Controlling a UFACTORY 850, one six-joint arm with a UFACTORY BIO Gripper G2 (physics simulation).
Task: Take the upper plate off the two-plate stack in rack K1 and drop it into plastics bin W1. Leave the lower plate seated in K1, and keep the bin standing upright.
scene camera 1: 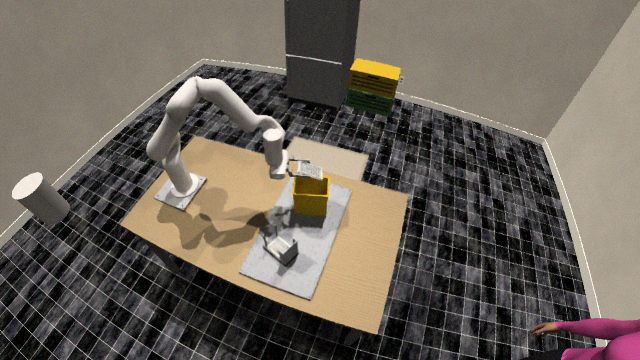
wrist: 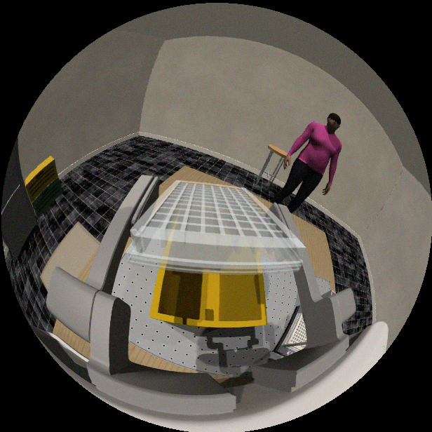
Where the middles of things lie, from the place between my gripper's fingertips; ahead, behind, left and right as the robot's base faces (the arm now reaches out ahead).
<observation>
Now: the yellow plastics bin W1 (scene camera 1: 310,196) 18 cm below my hand, 2 cm to the right of it and 2 cm ahead of it. Also, from my hand: gridded plate (wrist: 197,227) 1 cm below.
</observation>
